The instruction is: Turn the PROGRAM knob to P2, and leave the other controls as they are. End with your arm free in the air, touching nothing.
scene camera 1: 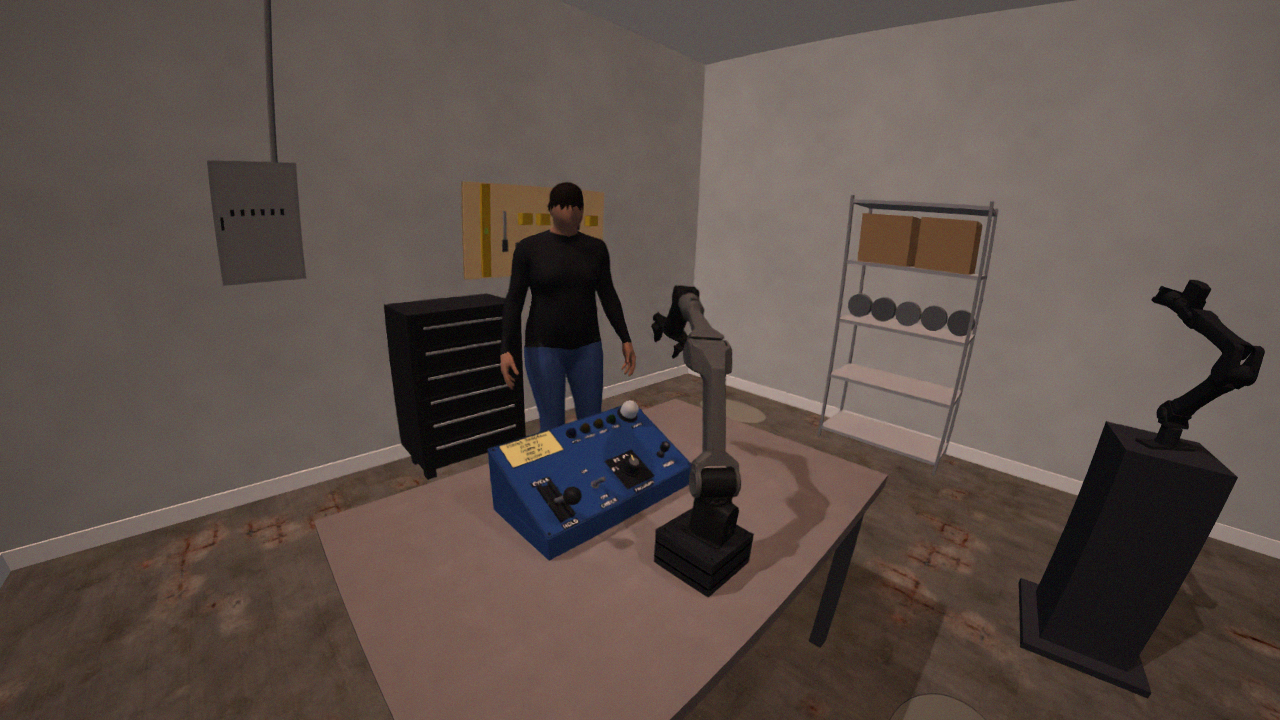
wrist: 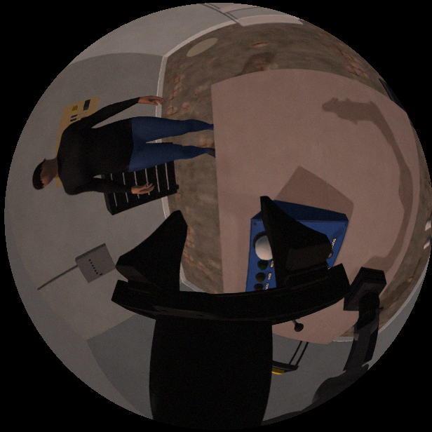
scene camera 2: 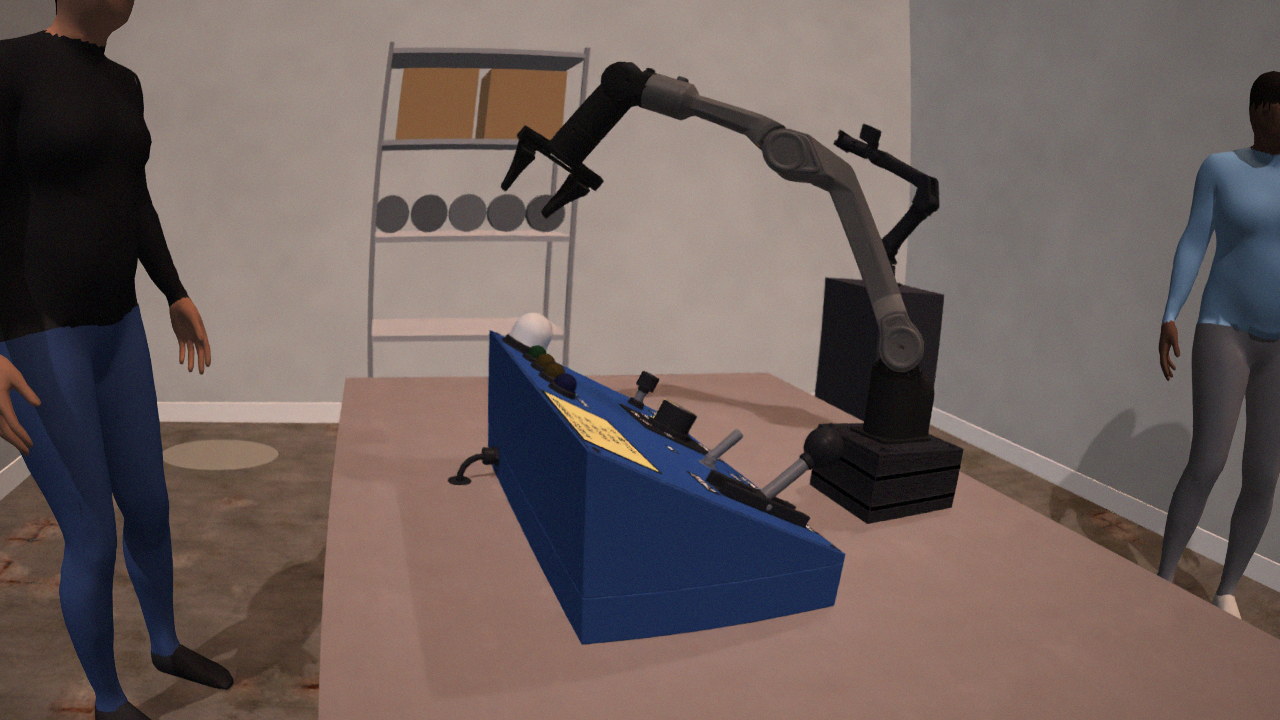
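The blue console (scene camera 1: pixel 523 513) (scene camera 2: pixel 698 564) (wrist: pixel 310 212) stands on the table. Its PROGRAM knob (scene camera 1: pixel 632 462) (scene camera 2: pixel 674 419) is black and sits on a dark plate mid-panel; its setting is too small to read, and a finger hides that area in the wrist view. My gripper (scene camera 1: pixel 665 339) (scene camera 2: pixel 526 201) (wrist: pixel 220 212) is open and empty, high above the console and apart from it. A ball-ended lever (scene camera 1: pixel 571 494) (scene camera 2: pixel 822 443) is beside HOLD. A metal toggle (scene camera 1: pixel 597 483) (scene camera 2: pixel 723 446) is by CHECK, and a small black control (scene camera 1: pixel 664 446) (scene camera 2: pixel 646 383) is at the panel's far end.
A white dome (scene camera 1: pixel 629 409) (scene camera 2: pixel 530 331) (wrist: pixel 263 247) and a row of small coloured lamps line the console's upper edge. A yellow note (scene camera 1: pixel 530 448) (scene camera 2: pixel 600 432) lies on its slope. A person in black (scene camera 1: pixel 563 286) (scene camera 2: pixel 71 179) (wrist: pixel 95 157) stands behind the table (scene camera 1: pixel 501 617) (scene camera 2: pixel 429 573) (wrist: pixel 260 110).
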